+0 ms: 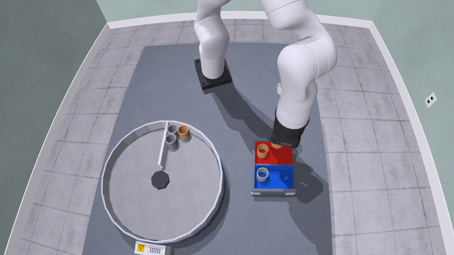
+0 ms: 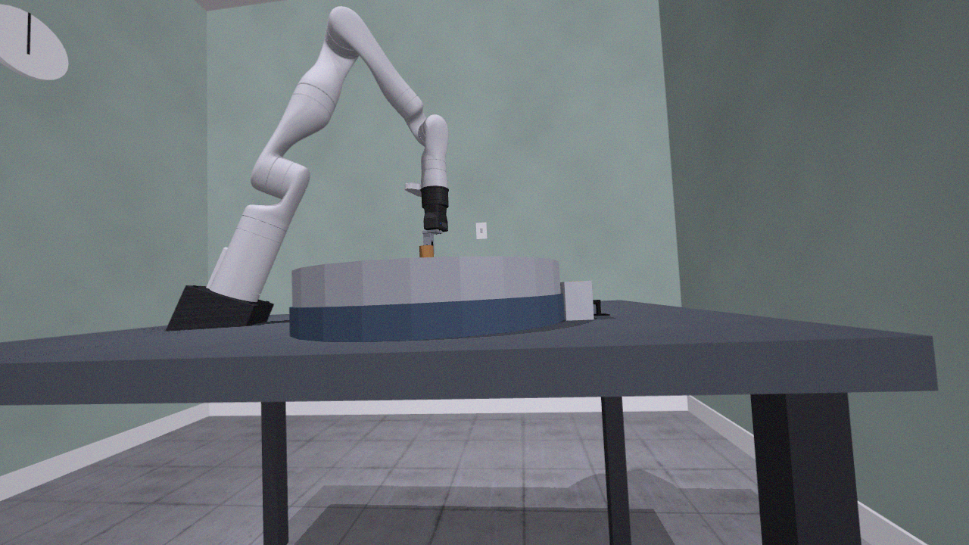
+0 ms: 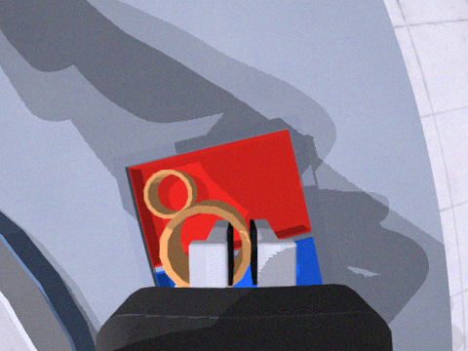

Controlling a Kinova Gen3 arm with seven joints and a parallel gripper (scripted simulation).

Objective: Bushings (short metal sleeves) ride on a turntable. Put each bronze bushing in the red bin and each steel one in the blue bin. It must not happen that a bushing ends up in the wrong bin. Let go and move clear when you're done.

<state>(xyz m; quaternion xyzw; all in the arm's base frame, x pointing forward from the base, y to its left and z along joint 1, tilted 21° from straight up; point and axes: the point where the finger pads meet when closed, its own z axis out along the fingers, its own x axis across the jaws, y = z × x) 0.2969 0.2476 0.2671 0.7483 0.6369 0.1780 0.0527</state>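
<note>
My hand is 15 cm above the grey tray, 3 cm short of it and 1 cm to the left of it. From my hand the other things lie so: turntable: 38 cm to the right, 14 cm ahead, 13 cm below.
</note>
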